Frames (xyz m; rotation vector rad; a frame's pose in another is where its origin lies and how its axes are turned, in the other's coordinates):
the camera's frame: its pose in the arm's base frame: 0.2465 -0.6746 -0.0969 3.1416 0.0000 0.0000
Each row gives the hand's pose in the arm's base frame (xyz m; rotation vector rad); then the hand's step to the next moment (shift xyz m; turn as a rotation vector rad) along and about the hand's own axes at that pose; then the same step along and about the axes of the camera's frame.
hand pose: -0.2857 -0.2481 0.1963 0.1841 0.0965 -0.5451
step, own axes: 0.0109 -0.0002 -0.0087 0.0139 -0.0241 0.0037
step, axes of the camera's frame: 0.0088 0.0039 0.0101 -0.0006 0.0280 0.0019
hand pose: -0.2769 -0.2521 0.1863 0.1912 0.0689 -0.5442
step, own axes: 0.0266 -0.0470 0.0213 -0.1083 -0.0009 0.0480
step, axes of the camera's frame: -0.0014 0.0571 -0.0102 -0.0922 -0.0447 -0.0594
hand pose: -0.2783 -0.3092 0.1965 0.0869 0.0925 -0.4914
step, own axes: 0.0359 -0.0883 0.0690 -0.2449 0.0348 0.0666
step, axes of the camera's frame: -0.0057 0.1016 -0.0591 -0.1939 -0.1378 -0.0950
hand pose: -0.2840 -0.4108 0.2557 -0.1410 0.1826 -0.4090
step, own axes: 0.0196 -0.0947 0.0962 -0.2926 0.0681 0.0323
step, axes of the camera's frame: 0.0012 0.0844 -0.1071 -0.2312 -0.1841 -0.0629
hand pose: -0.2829 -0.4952 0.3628 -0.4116 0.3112 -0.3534
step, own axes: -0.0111 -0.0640 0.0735 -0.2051 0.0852 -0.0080
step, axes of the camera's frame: -0.0005 0.0261 -0.0945 -0.1631 -0.1510 -0.0010
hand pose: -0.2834 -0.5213 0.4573 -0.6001 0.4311 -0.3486
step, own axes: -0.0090 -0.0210 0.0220 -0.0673 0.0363 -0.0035
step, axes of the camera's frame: -0.0010 0.0021 -0.0316 -0.0524 -0.0556 0.0054
